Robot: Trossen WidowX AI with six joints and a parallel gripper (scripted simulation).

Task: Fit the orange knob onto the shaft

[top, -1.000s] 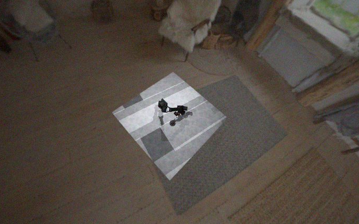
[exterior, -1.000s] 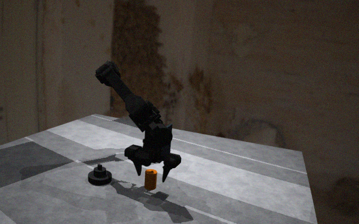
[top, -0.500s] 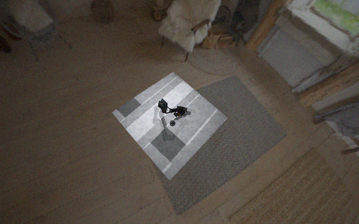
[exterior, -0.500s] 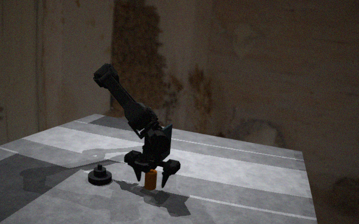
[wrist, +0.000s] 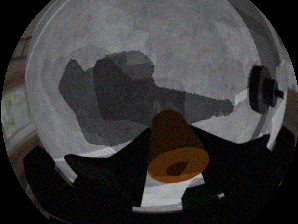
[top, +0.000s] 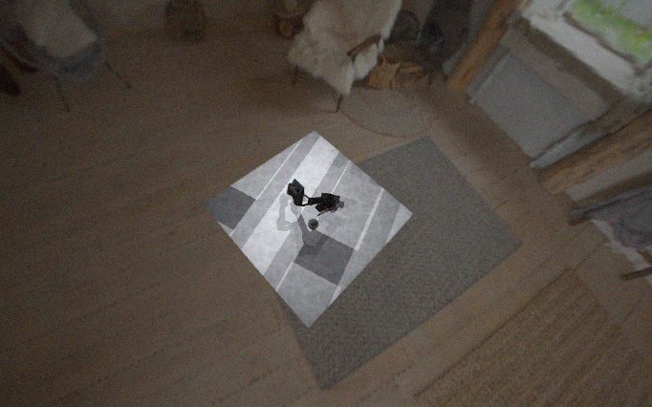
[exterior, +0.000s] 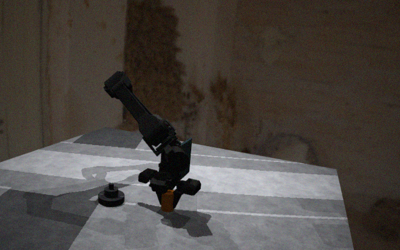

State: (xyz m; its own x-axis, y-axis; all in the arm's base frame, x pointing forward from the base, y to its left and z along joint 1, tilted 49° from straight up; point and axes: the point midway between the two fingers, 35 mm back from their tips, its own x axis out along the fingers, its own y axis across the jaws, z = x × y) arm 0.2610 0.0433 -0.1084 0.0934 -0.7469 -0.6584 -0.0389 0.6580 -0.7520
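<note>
The dark round pedestal is 180 mm to the right of my gripper tip, 60 mm ahead of it and 20 mm above it. Round my gripper tip: orange knob 20 mm above.
</note>
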